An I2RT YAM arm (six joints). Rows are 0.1 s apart.
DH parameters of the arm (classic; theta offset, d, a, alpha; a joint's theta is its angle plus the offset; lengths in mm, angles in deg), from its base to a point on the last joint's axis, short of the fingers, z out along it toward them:
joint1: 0 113.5 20 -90
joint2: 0 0 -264 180
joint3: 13.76 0 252.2 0
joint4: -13.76 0 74 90
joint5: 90 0 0 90
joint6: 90 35.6 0 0
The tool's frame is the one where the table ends.
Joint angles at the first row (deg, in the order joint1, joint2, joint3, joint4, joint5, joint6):
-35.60 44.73 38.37 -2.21 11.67 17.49
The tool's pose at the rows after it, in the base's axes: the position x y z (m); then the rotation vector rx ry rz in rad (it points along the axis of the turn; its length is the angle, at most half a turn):
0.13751 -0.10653 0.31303 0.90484 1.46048 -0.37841
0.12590 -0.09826 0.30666 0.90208 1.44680 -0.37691
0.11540 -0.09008 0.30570 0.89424 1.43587 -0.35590
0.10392 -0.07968 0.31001 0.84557 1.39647 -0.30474
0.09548 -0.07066 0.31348 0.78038 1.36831 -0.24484
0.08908 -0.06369 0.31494 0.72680 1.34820 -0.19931
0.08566 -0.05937 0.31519 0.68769 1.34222 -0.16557
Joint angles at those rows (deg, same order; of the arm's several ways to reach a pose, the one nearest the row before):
-35.59 39.95 36.40 -4.19 10.66 18.65
-35.60 35.44 33.89 -5.45 10.71 18.81
-35.60 31.38 32.96 -7.87 9.82 19.43
-35.60 26.60 32.33 -8.80 6.94 20.21
-35.59 22.81 31.80 -8.95 3.04 20.76
-35.60 19.85 31.23 -8.94 -0.10 21.17
-35.60 18.13 30.84 -8.99 -2.56 21.39

